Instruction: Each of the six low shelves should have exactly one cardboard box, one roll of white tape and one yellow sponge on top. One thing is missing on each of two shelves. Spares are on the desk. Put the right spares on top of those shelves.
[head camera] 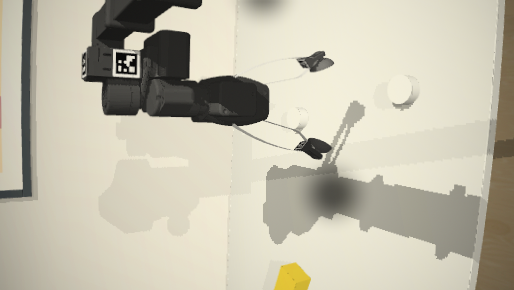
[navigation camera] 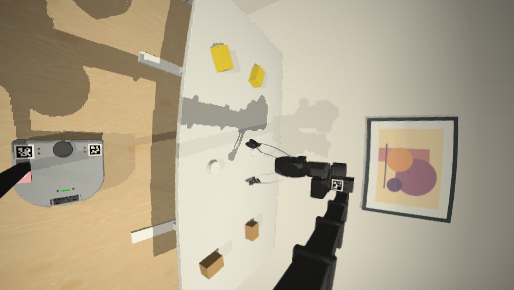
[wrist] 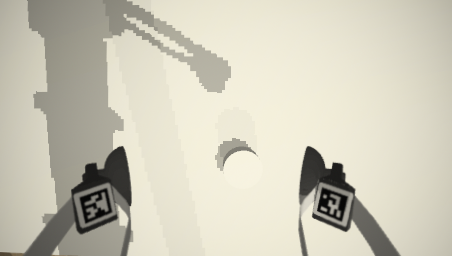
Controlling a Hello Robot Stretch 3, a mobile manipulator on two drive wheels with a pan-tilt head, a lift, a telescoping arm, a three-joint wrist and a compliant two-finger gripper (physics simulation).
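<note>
My gripper (head camera: 322, 105) (navigation camera: 253, 162) (wrist: 216, 166) is open and empty above the white desk (head camera: 440, 45) (navigation camera: 197, 210) (wrist: 380, 75). A white tape roll (head camera: 400, 90) (navigation camera: 214, 167) (wrist: 243, 170) stands nearer the desk's front edge; in the wrist view it shows between the fingers, a little right of centre, below them. A second white roll (head camera: 298, 119) sits further back, near the lower finger in the head view. Two yellow sponges (navigation camera: 221, 57) (navigation camera: 256, 76) lie at one end, one sponge (head camera: 293, 277) also in the head view. Two cardboard boxes (navigation camera: 212, 265) (navigation camera: 252, 230) stand toward the other end. The shelves do not show.
The wall with a framed picture (navigation camera: 410, 212) stands behind the desk. The arm (navigation camera: 310, 255) reaches in from the lower right of the navigation view. The robot's grey base (navigation camera: 47, 175) stands on the wooden floor in front of the desk. Arm shadows cross the desk.
</note>
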